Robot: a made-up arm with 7 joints.
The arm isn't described. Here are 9 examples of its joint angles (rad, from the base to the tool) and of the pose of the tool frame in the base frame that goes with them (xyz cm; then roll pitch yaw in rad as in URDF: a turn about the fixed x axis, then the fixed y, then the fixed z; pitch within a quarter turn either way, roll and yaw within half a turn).
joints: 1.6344 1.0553 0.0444 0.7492 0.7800 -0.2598 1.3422
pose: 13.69 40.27 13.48 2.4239 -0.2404 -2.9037
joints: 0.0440 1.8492 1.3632 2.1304 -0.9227 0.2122 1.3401
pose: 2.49 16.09 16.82 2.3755 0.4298 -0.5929
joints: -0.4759 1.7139 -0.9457 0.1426 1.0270 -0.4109 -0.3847
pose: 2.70 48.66 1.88 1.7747 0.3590 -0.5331
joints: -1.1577 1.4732 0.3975 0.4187 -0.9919 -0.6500 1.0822
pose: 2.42 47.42 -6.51 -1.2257 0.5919 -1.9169
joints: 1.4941 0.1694 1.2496 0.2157 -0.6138 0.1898 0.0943
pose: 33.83 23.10 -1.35 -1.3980 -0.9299 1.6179
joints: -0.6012 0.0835 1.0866 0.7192 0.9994 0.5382 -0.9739
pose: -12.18 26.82 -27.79 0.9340 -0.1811 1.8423
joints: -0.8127 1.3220 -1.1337 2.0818 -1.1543 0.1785 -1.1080
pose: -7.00 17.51 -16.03 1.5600 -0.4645 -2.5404
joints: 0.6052 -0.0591 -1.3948 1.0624 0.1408 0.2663 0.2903
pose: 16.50 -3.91 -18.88 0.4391 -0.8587 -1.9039
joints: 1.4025 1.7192 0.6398 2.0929 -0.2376 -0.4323 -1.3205
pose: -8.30 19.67 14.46 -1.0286 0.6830 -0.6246
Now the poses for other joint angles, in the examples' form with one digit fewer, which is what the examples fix.
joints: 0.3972 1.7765 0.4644 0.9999 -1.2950 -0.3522 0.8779
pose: 8.1 38.4 16.7 1.577 0.867 -0.337
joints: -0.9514 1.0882 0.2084 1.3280 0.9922 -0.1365 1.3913
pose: 4.8 34.1 -18.1 -0.972 -0.788 -0.169
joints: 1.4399 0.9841 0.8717 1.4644 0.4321 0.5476 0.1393
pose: 0.3 37.0 11.9 -2.494 -0.240 -2.919
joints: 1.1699 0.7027 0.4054 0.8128 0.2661 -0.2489 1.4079
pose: 22.5 36.7 3.9 2.224 -0.718 -2.831
